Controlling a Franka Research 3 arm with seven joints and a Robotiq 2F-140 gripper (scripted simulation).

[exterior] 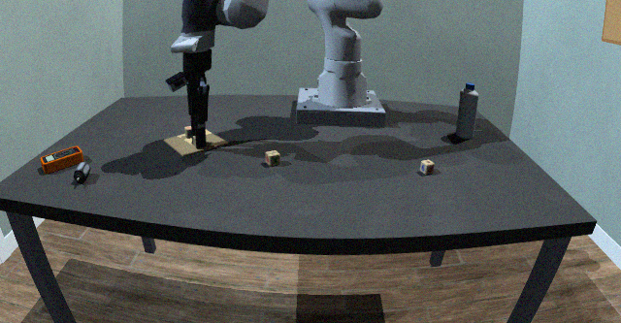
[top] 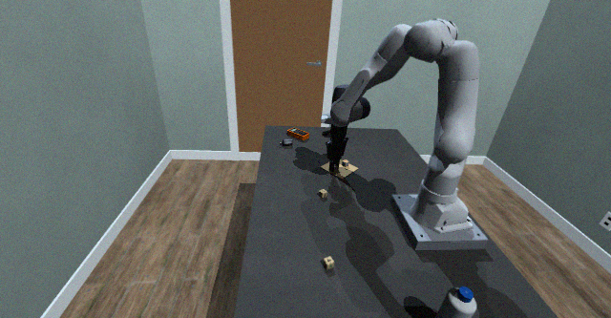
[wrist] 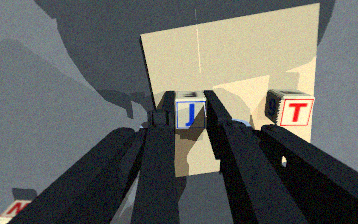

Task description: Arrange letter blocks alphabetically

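Now: the tan mat 4 cm below my hand, 3 cm behind it and 2 cm to the right of it. Also, from my hand: block 7 cm behind, 5 cm to the right, 2 cm below; orange device 39 cm to the right, 16 cm ahead, 2 cm below.
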